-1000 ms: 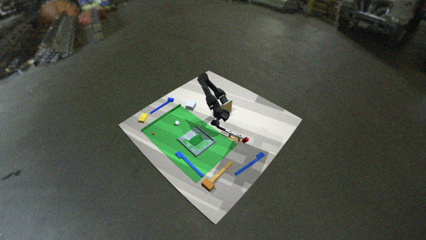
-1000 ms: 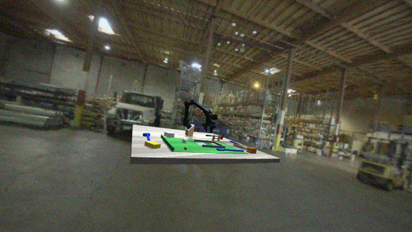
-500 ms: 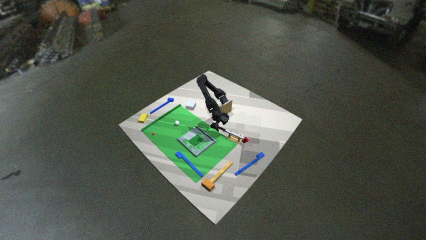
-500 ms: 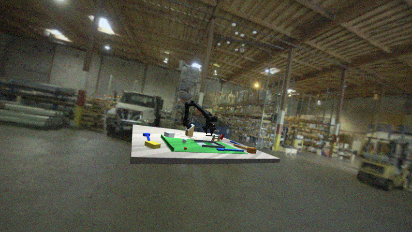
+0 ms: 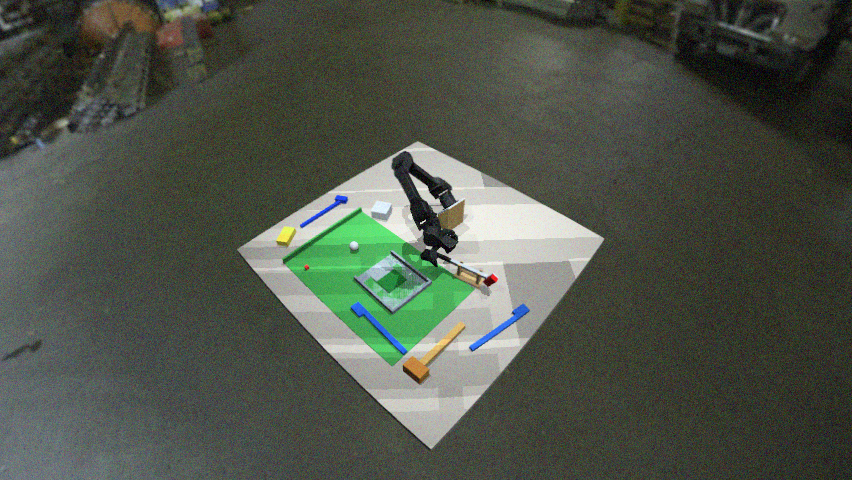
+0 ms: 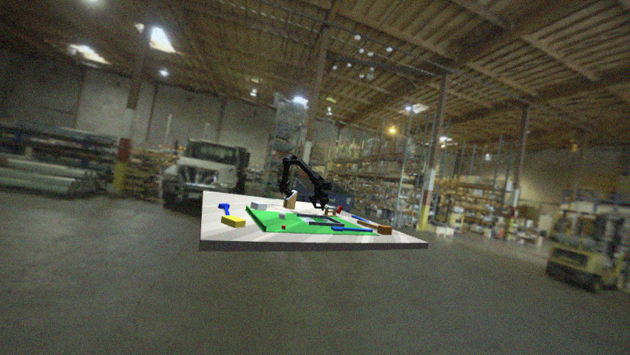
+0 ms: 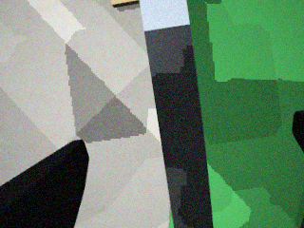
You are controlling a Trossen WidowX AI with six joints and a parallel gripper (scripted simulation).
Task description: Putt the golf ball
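Now: the white block 450 mm to the right of my gripper tip, 90 mm behind it and 30 mm below it. Also, from my gripper tip: white golf ball 380 mm to the right, 170 mm ahead, 20 mm below; then wooden stand 130 mm to the left, 20 mm behind, 10 mm below; then red putter 110 mm to the left, 20 mm behind, 10 mm above.
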